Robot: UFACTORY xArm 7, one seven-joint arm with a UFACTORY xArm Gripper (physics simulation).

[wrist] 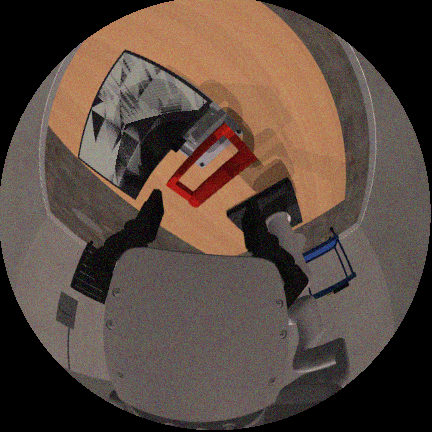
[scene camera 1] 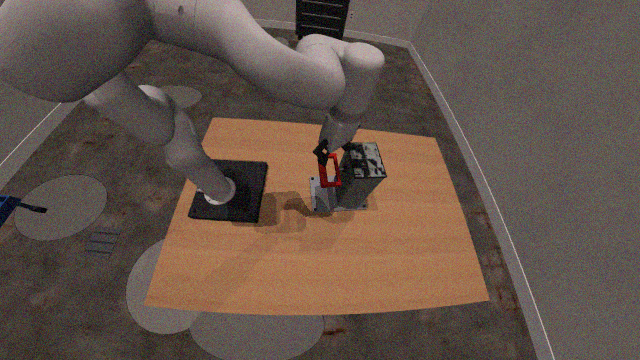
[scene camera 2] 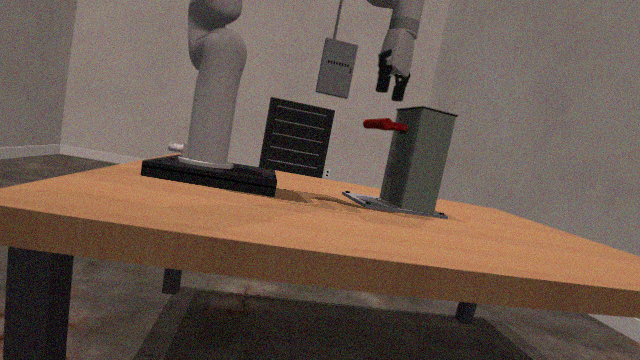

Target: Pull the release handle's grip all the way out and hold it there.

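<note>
The release handle is a red rectangular loop (scene camera 1: 331,184) (scene camera 2: 377,123) (wrist: 225,180) that sticks out sideways from the upper part of a tall grey-green housing (scene camera 1: 357,192) (scene camera 2: 432,160) (wrist: 150,100), on the side toward the robot's base. Its grip is the outer bar. My gripper (scene camera 1: 336,154) (scene camera 2: 390,94) (wrist: 203,204) is open and empty, fingers pointing down, above the handle in the scene camera 2 view. In the wrist view the loop shows ahead of the fingertips. In the scene camera 1 view a finger overlaps the loop's upper left corner and hides it.
The housing stands on a grey base plate (scene camera 1: 320,197) (scene camera 2: 355,198) bolted to the wooden table (scene camera 1: 400,250) (scene camera 2: 250,225). The arm's black mounting plate (scene camera 1: 250,205) (scene camera 2: 250,182) lies on the table, left of the housing in both scene views. The housing's top is close beside the gripper.
</note>
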